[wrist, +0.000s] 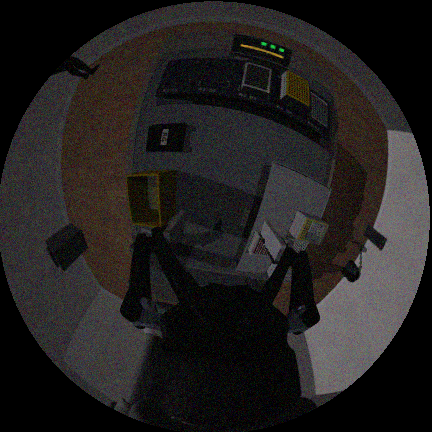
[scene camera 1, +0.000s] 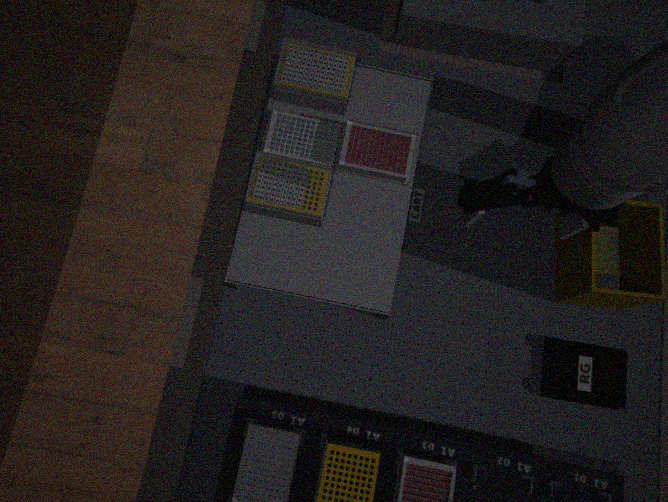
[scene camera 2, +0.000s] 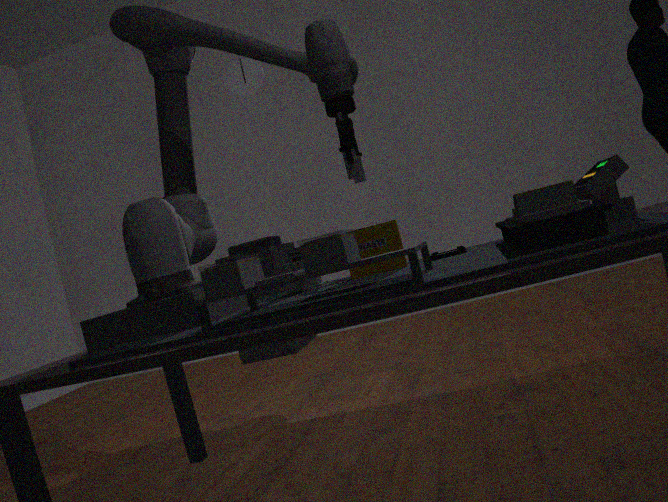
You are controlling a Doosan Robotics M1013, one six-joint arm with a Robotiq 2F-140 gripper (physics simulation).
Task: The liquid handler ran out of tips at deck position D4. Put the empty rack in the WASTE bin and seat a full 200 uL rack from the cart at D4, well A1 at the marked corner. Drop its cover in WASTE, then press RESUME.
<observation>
My gripper (scene camera 2: pixel 357 180) is open and holds nothing. Also in view: a black RG block (scene camera 1: pixel 576 372) and a cart tray (scene camera 1: pixel 352 260).
My gripper also shows in the wrist view (wrist: pixel 224 223). The black RG block also shows in the wrist view (wrist: pixel 166 136). The cart tray shows as well in the wrist view (wrist: pixel 287 190).
</observation>
